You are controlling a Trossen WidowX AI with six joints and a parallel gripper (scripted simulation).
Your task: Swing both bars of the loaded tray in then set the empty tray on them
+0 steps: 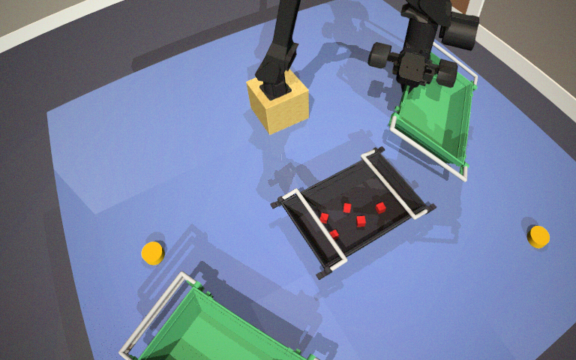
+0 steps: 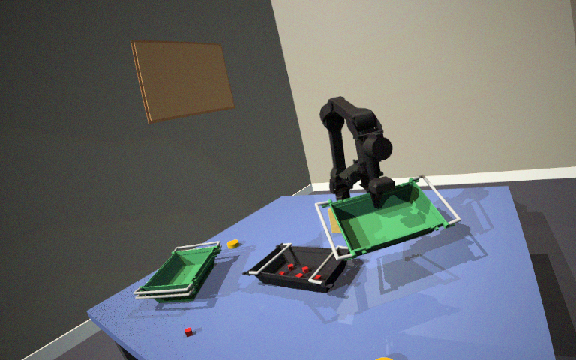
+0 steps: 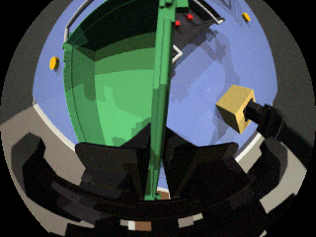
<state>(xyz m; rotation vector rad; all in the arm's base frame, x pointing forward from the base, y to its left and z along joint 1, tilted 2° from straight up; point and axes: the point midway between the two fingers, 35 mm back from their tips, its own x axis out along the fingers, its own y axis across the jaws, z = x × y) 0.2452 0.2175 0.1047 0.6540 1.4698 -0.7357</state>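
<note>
My gripper tip is 60 mm short of the green tray and 50 mm to the right of it. The rest, counted from my gripper tip: red block 480 mm ahead, 370 mm to the right, 170 mm below.
</note>
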